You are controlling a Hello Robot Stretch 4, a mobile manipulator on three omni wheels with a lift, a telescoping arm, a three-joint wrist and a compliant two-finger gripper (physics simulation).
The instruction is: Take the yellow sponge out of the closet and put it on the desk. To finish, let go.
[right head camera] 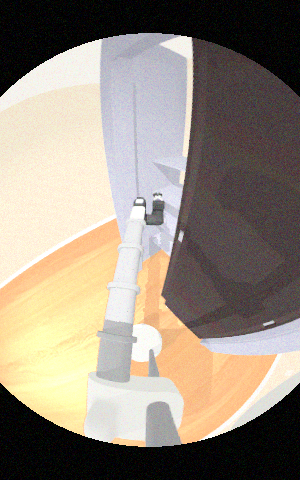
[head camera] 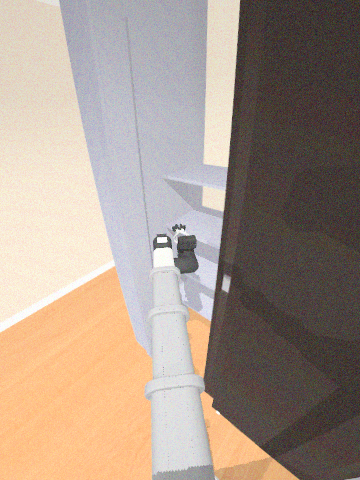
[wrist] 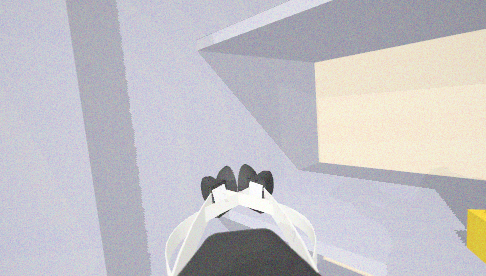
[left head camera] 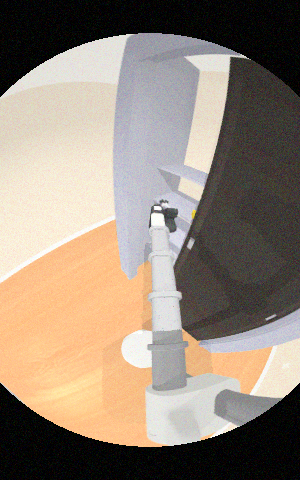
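Where they show: gripper, fingertip midpoint: (right head camera: 157, 193) (head camera: 178, 226) (wrist: 237, 180) (left head camera: 163, 200); robot's base, link origin: (right head camera: 141, 341) (left head camera: 141, 347).
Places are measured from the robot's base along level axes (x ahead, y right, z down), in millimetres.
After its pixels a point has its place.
The yellow sponge (left head camera: 194, 214) (wrist: 477, 232) lies on a closet shelf. In the wrist view it is cut off by the right edge, and in the left head view a sliver shows beside the dark door. It does not show in the head or right head views. My gripper (head camera: 178, 228) {x 914, y 83, z -1099 mm} (left head camera: 163, 202) {x 914, y 83, z -1099 mm} (right head camera: 158, 195) {x 914, y 83, z -1099 mm} (wrist: 237, 180) {x 914, y 83, z -1099 mm} is shut and empty, its fingertips together. It is at the left part of the pale lilac closet (head camera: 170, 100) {x 1215, y 90, z -1646 mm} (left head camera: 160, 110) {x 1132, y -2, z -1745 mm} (right head camera: 155, 110) {x 1183, y 55, z -1699 mm} (wrist: 165, 100) {x 1107, y -28, z -1189 mm}, close to the side wall and left of the sponge. The desk does not show.
A large dark door panel (head camera: 295, 200) {x 422, y 271, z -1397 mm} (left head camera: 250, 200) {x 411, y 281, z -1417 mm} (right head camera: 240, 200) {x 379, y 310, z -1384 mm} stands close on the right of the arm and hides much of the closet. A higher shelf (head camera: 200, 180) {x 989, y 201, z -1294 mm} (wrist: 400, 30) {x 1122, y 374, z -1275 mm} spans above the sponge's shelf. A white round object (left head camera: 136, 349) {x -8, y -57, z -187 mm} (right head camera: 146, 342) {x 6, y 55, z -187 mm} is low near the arm's base.
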